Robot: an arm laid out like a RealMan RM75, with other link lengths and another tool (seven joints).
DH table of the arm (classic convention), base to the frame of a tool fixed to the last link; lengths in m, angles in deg. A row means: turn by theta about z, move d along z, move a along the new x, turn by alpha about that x. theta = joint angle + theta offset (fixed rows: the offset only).
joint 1: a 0  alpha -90  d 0.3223  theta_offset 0
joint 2: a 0  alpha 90  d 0  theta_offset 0
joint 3: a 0  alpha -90  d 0.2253  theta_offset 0
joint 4: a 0  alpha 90  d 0  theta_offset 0
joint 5: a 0  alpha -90  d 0.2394  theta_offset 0
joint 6: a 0  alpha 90  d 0  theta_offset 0
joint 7: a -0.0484  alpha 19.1  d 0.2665  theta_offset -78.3
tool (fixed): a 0  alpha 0  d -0.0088  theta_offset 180
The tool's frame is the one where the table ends.
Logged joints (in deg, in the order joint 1, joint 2, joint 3, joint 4, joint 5, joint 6, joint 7), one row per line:
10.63 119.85 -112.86 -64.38 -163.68 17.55 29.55
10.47 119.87 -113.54 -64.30 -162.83 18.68 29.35
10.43 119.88 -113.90 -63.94 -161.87 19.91 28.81
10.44 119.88 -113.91 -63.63 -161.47 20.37 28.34
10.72 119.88 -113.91 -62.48 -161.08 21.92 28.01
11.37 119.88 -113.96 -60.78 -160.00 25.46 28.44
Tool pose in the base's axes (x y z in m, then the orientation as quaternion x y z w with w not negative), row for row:
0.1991 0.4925 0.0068 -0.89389 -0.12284 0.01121 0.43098
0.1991 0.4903 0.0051 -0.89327 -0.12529 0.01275 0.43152
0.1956 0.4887 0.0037 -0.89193 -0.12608 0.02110 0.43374
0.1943 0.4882 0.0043 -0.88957 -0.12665 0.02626 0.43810
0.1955 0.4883 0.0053 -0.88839 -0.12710 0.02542 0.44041
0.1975 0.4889 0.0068 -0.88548 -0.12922 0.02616 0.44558
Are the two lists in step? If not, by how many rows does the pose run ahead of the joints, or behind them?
The pose runs 1 row behind the joints: the pose in row i belongs to the joints in row i - 1.
